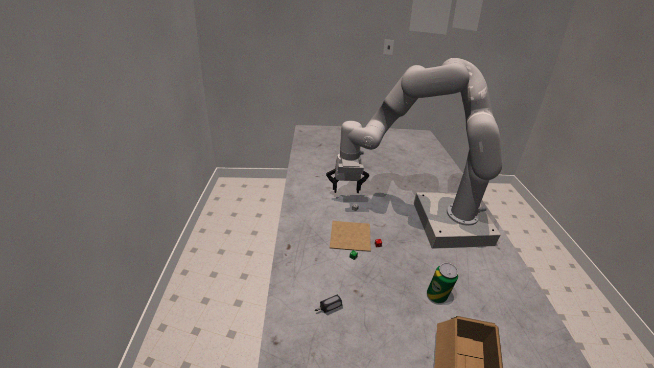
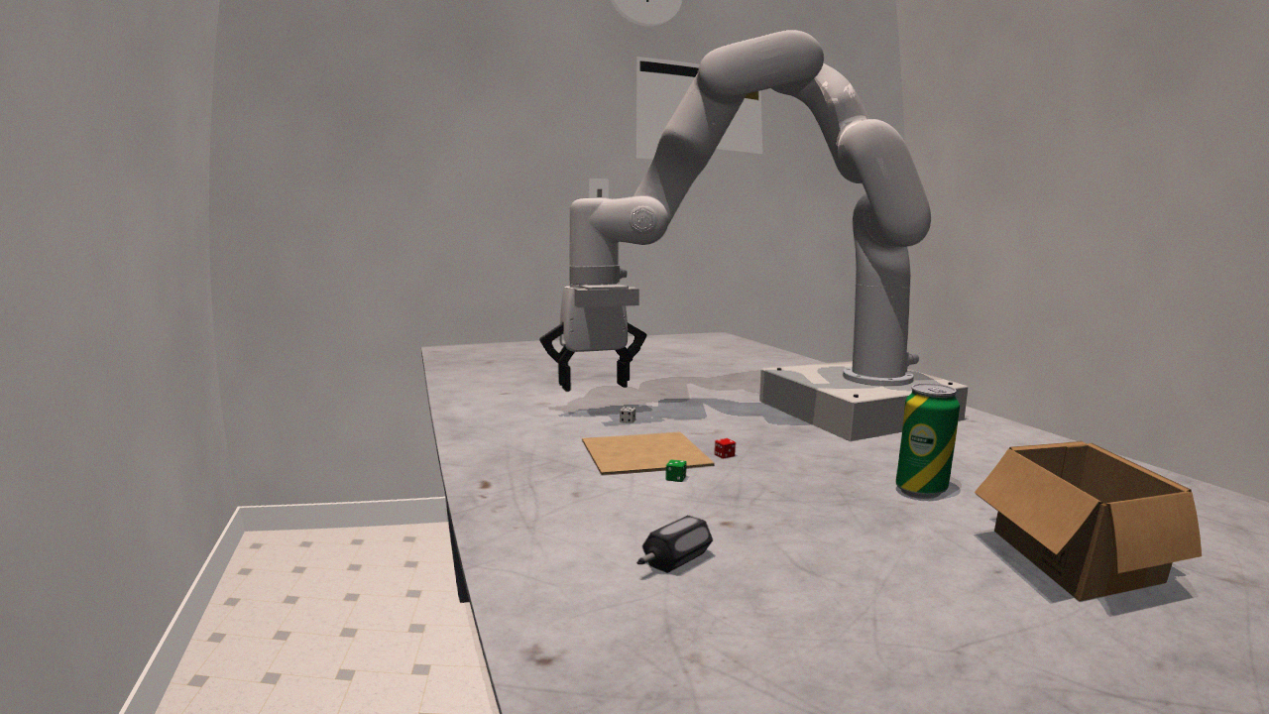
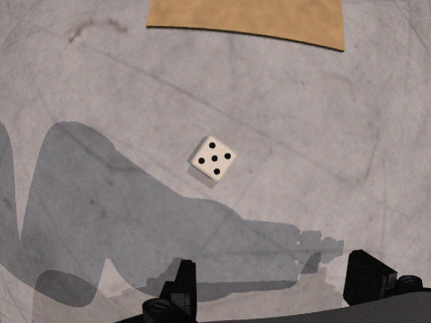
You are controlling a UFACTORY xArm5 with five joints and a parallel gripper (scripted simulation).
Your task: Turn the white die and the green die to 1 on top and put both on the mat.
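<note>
My gripper is now 70 mm to the right of the white die, 40 mm above it and 20 mm past it. Also, from my hand: tan mat (220 mm to the left, 50 mm below, 40 mm ahead); then green die (320 mm to the left, 50 mm ahead, 40 mm below); then red die (280 mm to the left, 50 mm behind, 40 mm below).
</note>
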